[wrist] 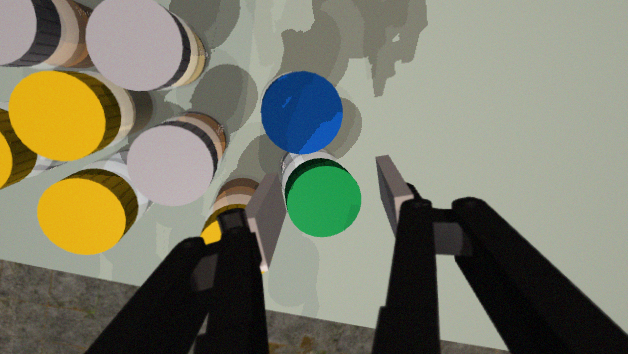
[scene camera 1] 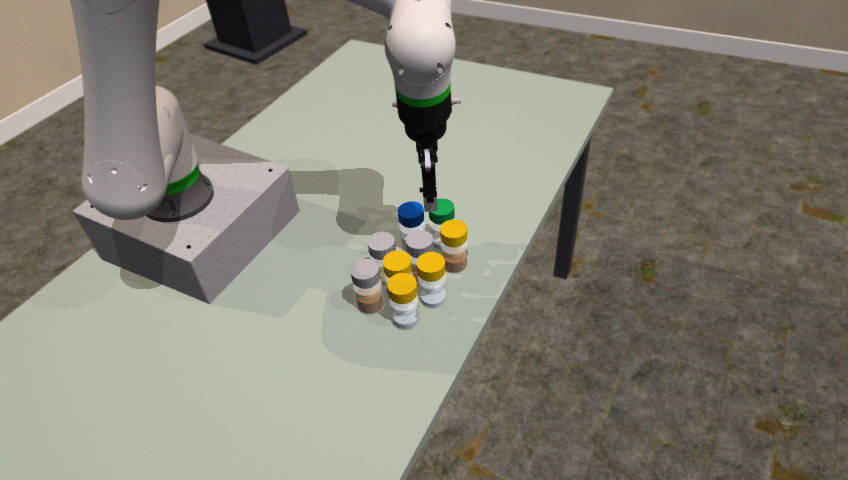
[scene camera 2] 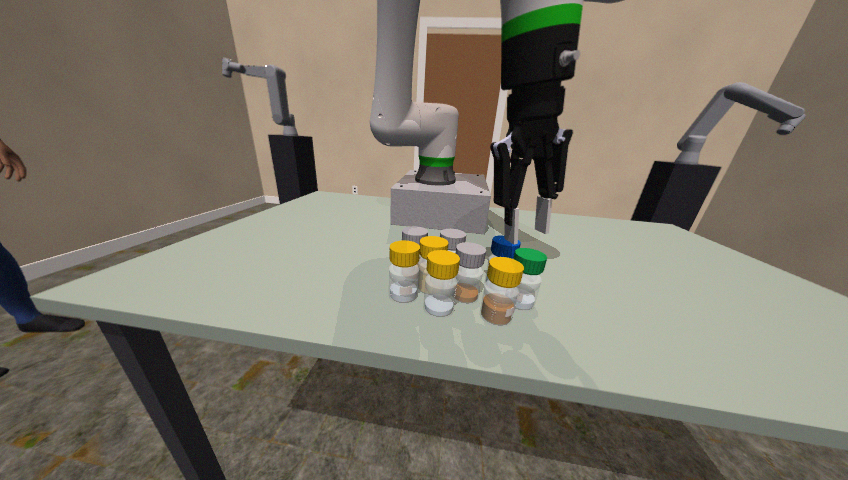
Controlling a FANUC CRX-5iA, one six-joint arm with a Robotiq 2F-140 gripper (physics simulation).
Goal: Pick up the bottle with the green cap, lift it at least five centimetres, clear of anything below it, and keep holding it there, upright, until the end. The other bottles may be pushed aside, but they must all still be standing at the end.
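Where they show: gripper, fingertip midpoint: (wrist: 329, 185) (scene camera 1: 430, 197) (scene camera 2: 526, 236); arm's base, link origin: (scene camera 1: 177, 197) (scene camera 2: 435, 180).
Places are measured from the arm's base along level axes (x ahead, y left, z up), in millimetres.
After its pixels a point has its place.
The green-capped bottle (scene camera 1: 441, 211) @[z -31, x 488, y 273 mm] (scene camera 2: 530, 261) @[z -33, x 506, y 282 mm] (wrist: 325, 201) @[z -31, x 478, y 286 mm] stands upright on the table at the edge of the bottle group. My gripper (scene camera 1: 429, 205) @[z -5, x 461, y 275 mm] (scene camera 2: 527, 224) @[z -5, x 461, y 275 mm] (wrist: 329, 185) @[z -5, x 461, y 275 mm] is open, pointing down, its fingertips above the caps in the second scene view. In the wrist view the green cap shows between the two fingers, closer to the left one, with a wider gap on the right. The blue-capped bottle (scene camera 1: 410, 214) @[z -31, x 438, y 233 mm] (scene camera 2: 499, 246) @[z -37, x 452, y 232 mm] (wrist: 302, 112) @[z -31, x 428, y 245 mm] stands close beside it. A yellow-capped bottle (scene camera 1: 453, 233) @[z -31, x 545, y 229 mm] (scene camera 2: 504, 272) @[z -33, x 563, y 238 mm] (wrist: 211, 232) @[z -31, x 529, y 221 mm] stands nearby, partly hidden by the left finger in the wrist view.
Three grey-capped bottles, one of them (scene camera 1: 418, 242) @[z -31, x 499, y 173 mm] (scene camera 2: 470, 255) @[z -33, x 522, y 182 mm] (wrist: 171, 165) @[z -31, x 494, y 181 mm] nearest the blue and green caps, and more yellow-capped bottles (scene camera 1: 430, 265) @[z -31, x 554, y 132 mm] (scene camera 2: 442, 264) @[z -31, x 575, y 143 mm] (wrist: 82, 215) @[z -31, x 547, y 140 mm] stand upright on the table (scene camera 1: 178, 386) @[z -136, x 266, y -276 mm] (scene camera 2: 654, 297) @[z -136, x 359, y 571 mm] (wrist: 500, 100) @[z -136, x 334, y 446 mm]. The robot's base block (scene camera 1: 238, 237) @[z -55, x 149, y 13 mm] (scene camera 2: 440, 208) @[z -63, x 144, y 55 mm] is behind them.
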